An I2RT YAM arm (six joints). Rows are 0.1 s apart.
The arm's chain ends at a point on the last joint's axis. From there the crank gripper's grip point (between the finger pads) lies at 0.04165 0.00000 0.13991 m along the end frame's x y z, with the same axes.
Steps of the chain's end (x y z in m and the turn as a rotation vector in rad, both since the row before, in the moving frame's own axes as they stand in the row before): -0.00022, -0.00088, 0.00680, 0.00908, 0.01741, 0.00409; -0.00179, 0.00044, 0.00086, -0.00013, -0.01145, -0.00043; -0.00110, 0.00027, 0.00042, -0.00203, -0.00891, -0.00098; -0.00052, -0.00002, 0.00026, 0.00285, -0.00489, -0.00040; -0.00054, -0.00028, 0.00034, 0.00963, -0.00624, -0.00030; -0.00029, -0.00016, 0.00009, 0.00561, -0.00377, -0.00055; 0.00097, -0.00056, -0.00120, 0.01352, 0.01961, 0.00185; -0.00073, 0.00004, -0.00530, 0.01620, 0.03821, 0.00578; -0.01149, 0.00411, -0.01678, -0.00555, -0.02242, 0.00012; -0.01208, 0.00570, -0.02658, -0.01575, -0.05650, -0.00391
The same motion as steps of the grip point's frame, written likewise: 0.00221, -0.00197, 0.00605, 0.00908, 0.01741, 0.00409; -0.00339, 0.00044, 0.00133, -0.00013, -0.01145, -0.00043; -0.00235, 0.00051, 0.00079, -0.00203, -0.00891, -0.00098; -0.00120, -0.00044, 0.00046, 0.00285, -0.00489, -0.00040; -0.00141, -0.00164, 0.00059, 0.00963, -0.00624, -0.00030; -0.00082, -0.00097, 0.00024, 0.00561, -0.00377, -0.00055; 0.00371, -0.00237, -0.00206, 0.01352, 0.01961, 0.00185; 0.00459, -0.00196, -0.00701, 0.01620, 0.03821, 0.00578; -0.01464, 0.00489, -0.01588, -0.00555, -0.02242, 0.00012; -0.02004, 0.00777, -0.02447, -0.01575, -0.05650, -0.00391
